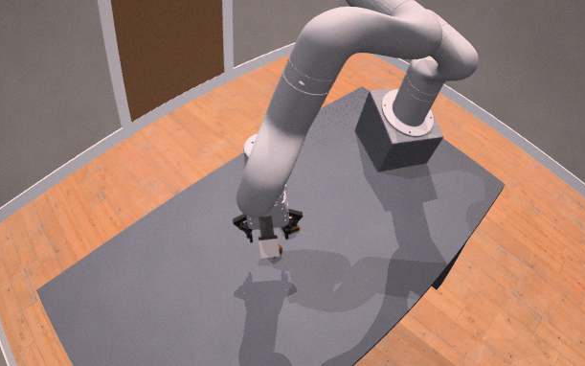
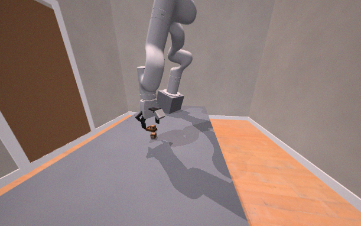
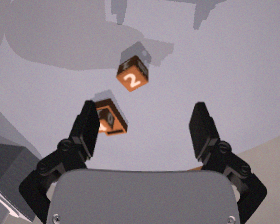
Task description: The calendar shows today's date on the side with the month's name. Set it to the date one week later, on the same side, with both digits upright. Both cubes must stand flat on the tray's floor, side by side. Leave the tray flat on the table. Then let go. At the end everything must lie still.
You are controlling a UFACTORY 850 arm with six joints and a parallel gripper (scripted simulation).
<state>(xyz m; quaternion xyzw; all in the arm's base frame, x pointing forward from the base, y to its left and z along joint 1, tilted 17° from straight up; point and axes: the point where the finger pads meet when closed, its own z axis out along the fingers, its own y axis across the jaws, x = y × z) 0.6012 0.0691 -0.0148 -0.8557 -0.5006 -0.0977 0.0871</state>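
My hand is 20 mm past the number cube and 90 mm above it. Round my hand: brown wooden calendar tray 110 mm behind, 70 mm to the right, 90 mm below.
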